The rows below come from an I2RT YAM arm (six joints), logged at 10 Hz.
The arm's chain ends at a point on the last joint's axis. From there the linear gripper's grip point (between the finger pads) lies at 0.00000 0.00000 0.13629 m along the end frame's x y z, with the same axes.
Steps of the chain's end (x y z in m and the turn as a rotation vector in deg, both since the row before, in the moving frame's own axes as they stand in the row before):
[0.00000, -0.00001, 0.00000, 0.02, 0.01, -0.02]
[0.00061, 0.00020, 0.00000, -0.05, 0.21, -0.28]
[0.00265, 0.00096, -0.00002, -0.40, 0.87, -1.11]
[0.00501, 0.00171, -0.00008, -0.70, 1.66, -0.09]
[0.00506, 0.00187, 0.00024, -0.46, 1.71, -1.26]
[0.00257, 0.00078, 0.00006, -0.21, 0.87, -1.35]
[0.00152, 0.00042, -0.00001, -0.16, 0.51, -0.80]
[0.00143, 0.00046, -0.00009, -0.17, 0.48, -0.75]
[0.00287, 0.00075, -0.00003, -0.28, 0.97, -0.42]
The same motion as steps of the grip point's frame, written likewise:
[0.00002, -0.00006, 0.00000, 0.02, 0.01, -0.02]
[0.00111, 0.00032, 0.00000, -0.05, 0.21, -0.28]
[0.00473, 0.00189, -0.00004, -0.40, 0.87, -1.11]
[0.00896, 0.00337, -0.00015, -0.70, 1.66, -0.09]
[0.00914, 0.00292, 0.00017, -0.46, 1.71, -1.26]
[0.00465, 0.00126, 0.00004, -0.21, 0.87, -1.35]
[0.00274, 0.00079, -0.00002, -0.16, 0.51, -0.80]
[0.00257, 0.00086, -0.00010, -0.17, 0.48, -0.75]
[0.00518, 0.00141, -0.00005, -0.28, 0.97, -0.42]

